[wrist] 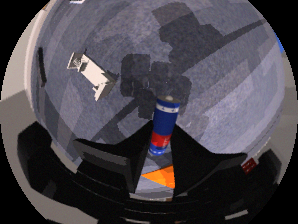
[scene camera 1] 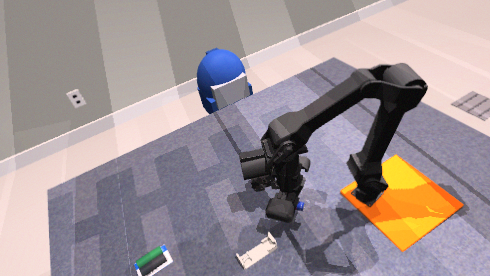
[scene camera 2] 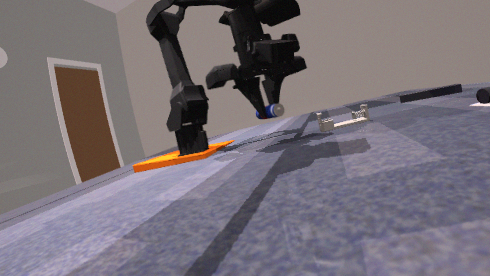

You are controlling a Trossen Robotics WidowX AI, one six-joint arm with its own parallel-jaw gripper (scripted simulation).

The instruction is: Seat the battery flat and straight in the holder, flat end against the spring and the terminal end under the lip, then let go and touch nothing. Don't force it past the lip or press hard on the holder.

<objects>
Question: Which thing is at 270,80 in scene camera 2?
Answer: My gripper.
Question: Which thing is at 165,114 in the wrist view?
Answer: A battery.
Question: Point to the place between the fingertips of my gripper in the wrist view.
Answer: At 162,124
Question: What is my gripper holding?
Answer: A battery.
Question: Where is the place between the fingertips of my gripper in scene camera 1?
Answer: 291,205
</objects>
